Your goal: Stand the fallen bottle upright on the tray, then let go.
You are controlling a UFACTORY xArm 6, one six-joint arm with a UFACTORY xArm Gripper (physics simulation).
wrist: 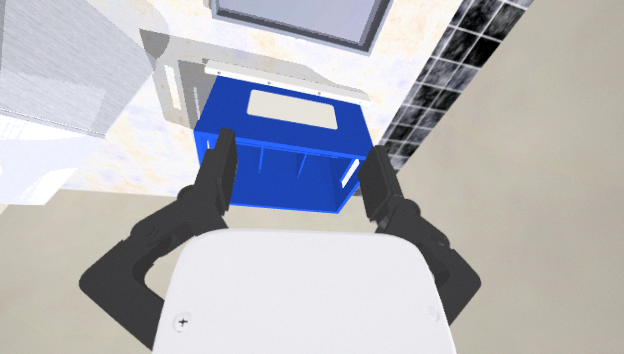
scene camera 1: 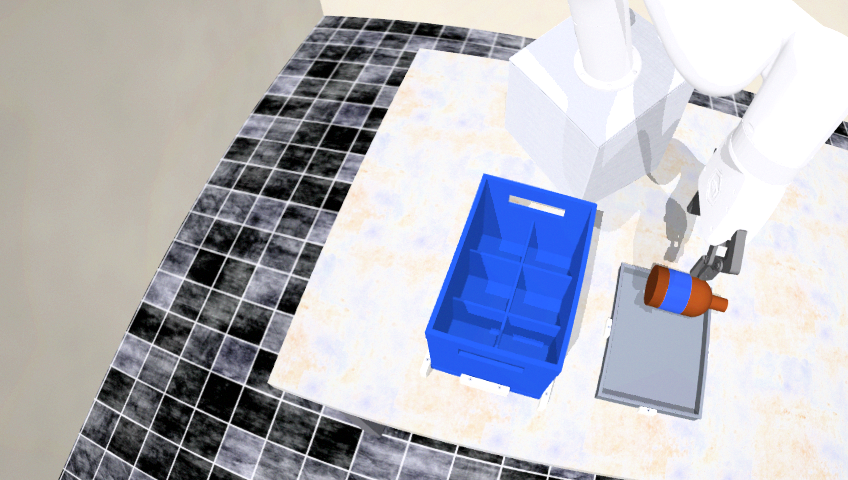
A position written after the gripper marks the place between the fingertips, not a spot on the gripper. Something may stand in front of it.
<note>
In view: the gripper [scene camera 1: 698, 243] and a white strip [wrist: 212, 67].
</note>
